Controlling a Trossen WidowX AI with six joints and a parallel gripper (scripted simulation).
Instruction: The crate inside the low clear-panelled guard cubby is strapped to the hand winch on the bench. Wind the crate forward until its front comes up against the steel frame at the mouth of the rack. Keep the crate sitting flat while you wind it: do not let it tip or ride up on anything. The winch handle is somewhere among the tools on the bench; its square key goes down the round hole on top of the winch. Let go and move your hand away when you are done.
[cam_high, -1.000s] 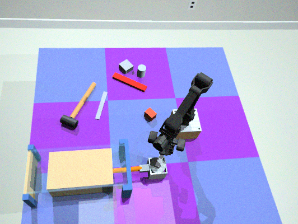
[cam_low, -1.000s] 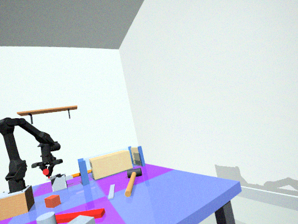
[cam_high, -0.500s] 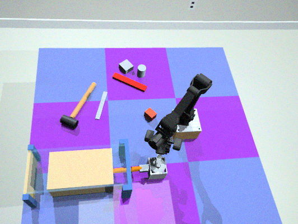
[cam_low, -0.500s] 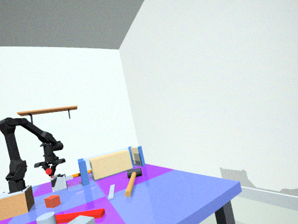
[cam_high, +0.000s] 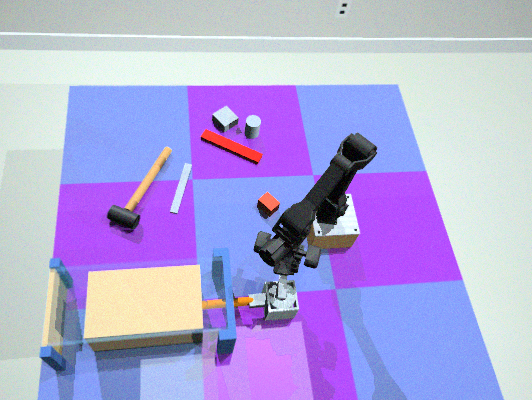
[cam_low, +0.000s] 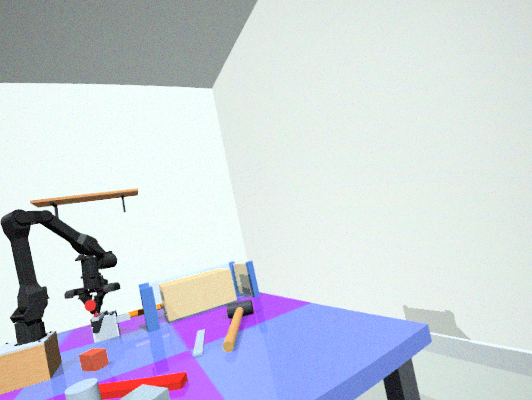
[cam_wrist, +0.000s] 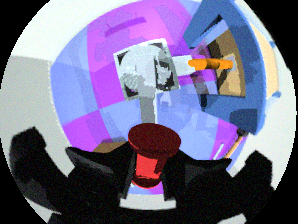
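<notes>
Right now the winch is 2 cm behind my gripper tip, 9 cm to the left of it and 8 cm below it. The rest, counted from my gripper tip: winch handle: 4 cm to the left, 1 cm below; grey strip: 36 cm ahead, 27 cm to the right, 11 cm below; red knob: 2 cm above.
</notes>
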